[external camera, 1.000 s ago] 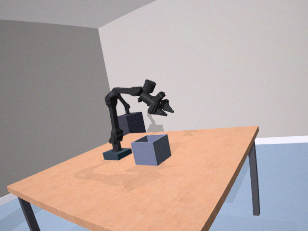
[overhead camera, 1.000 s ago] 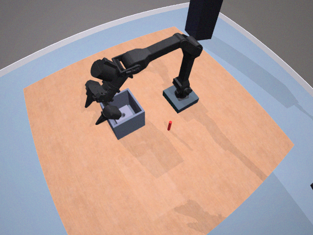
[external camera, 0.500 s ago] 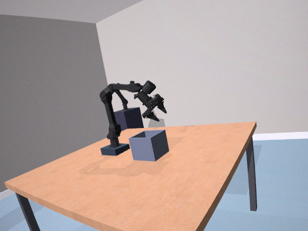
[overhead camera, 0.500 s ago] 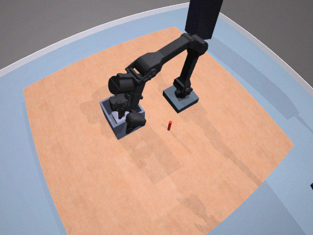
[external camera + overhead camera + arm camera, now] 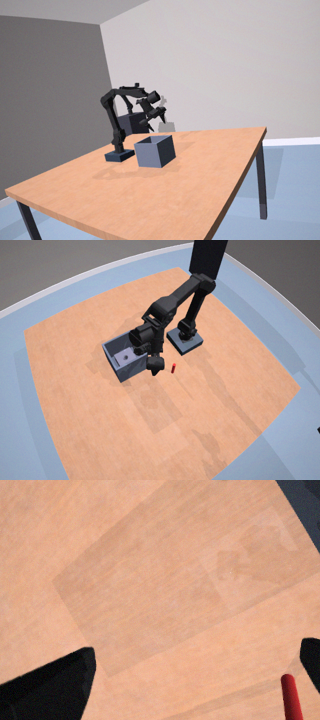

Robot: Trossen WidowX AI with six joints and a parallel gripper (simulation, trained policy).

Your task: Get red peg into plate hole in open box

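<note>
My gripper tip is now 11 cm past the red peg, 2 cm to the left of it and 13 cm above it. Round my gripper tip: grey plate 9 cm ahead, 15 cm to the right, 12 cm below.
</note>
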